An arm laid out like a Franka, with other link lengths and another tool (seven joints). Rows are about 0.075 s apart.
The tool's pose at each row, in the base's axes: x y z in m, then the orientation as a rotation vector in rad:
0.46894 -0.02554 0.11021 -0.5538 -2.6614 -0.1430
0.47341 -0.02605 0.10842 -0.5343 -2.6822 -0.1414
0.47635 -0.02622 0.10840 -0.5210 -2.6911 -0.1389
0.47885 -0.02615 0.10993 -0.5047 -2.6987 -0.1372
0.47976 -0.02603 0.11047 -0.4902 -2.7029 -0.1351
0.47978 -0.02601 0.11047 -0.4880 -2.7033 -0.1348
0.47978 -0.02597 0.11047 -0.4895 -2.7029 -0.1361
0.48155 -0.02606 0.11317 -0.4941 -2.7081 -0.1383
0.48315 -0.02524 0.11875 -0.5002 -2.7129 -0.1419
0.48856 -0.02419 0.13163 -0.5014 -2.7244 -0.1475
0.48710 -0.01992 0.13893 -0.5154 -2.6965 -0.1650
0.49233 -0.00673 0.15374 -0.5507 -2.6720 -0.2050
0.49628 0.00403 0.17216 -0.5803 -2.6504 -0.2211
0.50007 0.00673 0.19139 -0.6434 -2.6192 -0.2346
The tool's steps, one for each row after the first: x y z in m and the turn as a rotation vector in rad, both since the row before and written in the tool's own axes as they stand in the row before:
-0.00466 0.00130 -0.00016 0.0019 -0.0162 -0.0168
-0.00256 0.00098 -0.00108 0.0029 -0.0062 -0.0102
-0.00150 0.00104 -0.00229 0.0030 -0.0044 -0.0121
-0.00053 0.00046 -0.00080 0.0034 -0.0015 -0.0103
-0.00001 0.00003 0.00000 0.0005 0.0000 -0.0015
0.00001 0.00004 0.00001 -0.0011 0.0002 0.0009
-0.00050 0.00061 -0.00313 -0.0029 -0.0057 0.0019
0.00104 0.00149 -0.00557 -0.0041 -0.0055 0.0028
0.00057 0.00333 -0.01360 -0.0054 -0.0109 -0.0019
0.00537 0.00371 -0.00558 -0.0112 0.0257 0.0120
0.00574 0.01479 -0.01299 -0.0312 0.0194 0.0227
0.00805 0.01254 -0.01577 -0.0141 0.0153 0.0220
0.00611 0.00530 -0.01805 -0.0178 0.0155 0.0471

